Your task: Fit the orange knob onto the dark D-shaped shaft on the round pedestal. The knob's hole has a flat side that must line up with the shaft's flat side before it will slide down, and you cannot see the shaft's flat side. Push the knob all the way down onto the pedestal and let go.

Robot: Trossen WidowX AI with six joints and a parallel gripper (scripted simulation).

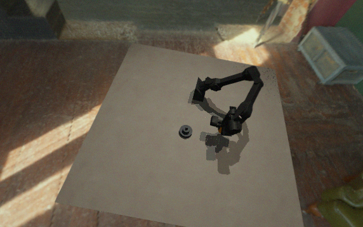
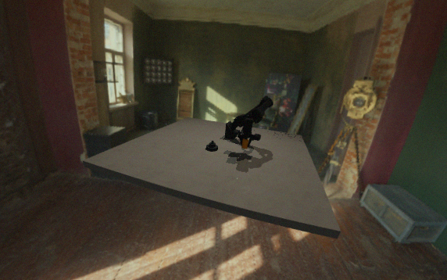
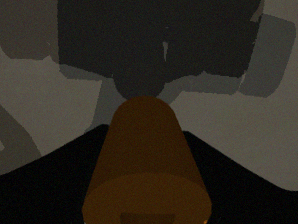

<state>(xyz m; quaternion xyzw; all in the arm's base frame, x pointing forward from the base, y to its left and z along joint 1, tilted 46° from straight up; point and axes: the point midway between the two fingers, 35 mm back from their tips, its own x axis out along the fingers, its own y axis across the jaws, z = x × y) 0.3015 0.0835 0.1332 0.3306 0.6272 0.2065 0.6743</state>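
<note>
The round dark pedestal lies 20 mm ahead of my gripper tip, 230 mm to the right of it and 20 mm below it. From my gripper tip the other things lie so: orange knob (20 mm above).
</note>
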